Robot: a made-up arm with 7 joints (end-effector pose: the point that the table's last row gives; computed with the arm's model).
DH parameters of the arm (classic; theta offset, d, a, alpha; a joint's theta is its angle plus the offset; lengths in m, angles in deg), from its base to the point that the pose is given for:
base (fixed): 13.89 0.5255 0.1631 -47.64
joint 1: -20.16 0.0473 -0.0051 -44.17
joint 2: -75.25 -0.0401 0.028 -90
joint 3: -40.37 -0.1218 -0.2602 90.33
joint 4: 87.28 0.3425 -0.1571 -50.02
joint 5: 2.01 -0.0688 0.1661 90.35
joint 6: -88.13 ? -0.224 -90
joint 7: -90 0.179 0.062 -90
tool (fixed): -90 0.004 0 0
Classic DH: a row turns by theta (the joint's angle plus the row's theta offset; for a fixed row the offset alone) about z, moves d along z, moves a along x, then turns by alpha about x.
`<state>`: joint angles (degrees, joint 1 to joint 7).
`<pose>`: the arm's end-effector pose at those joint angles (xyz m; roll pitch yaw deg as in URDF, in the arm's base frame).
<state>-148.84 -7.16 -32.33 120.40 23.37 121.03 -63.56</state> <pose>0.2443 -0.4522 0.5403 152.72 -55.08 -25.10</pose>
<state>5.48 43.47 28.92 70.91 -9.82 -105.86 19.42</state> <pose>0.1319 0.3462 0.1532 3.74 0.55 -28.97</pose>
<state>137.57 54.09 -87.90 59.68 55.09 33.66 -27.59</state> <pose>0.7893 0.0464 0.1684 -134.85 32.50 58.04</pose>
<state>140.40 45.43 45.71 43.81 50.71 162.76 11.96</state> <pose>-0.1070 0.0969 0.7467 13.17 -19.85 122.97</pose>
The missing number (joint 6, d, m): 0.1836
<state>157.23 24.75 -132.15 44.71 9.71 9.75 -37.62</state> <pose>0.4228 0.3695 -0.1260 -98.56 31.85 139.22</pose>
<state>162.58 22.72 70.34 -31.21 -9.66 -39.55 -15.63</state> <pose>-0.1598 0.4201 0.8769 95.17 66.07 117.82</pose>
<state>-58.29 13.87 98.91 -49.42 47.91 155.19 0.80</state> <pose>-0.1409 0.4757 0.7688 45.57 -30.59 104.09</pose>
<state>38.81 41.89 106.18 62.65 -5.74 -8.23 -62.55</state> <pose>0.2356 0.8077 0.7170 133.81 43.59 126.19</pose>
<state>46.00 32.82 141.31 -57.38 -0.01 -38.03 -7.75</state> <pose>0.6366 0.1234 0.8588 44.78 15.80 -90.41</pose>
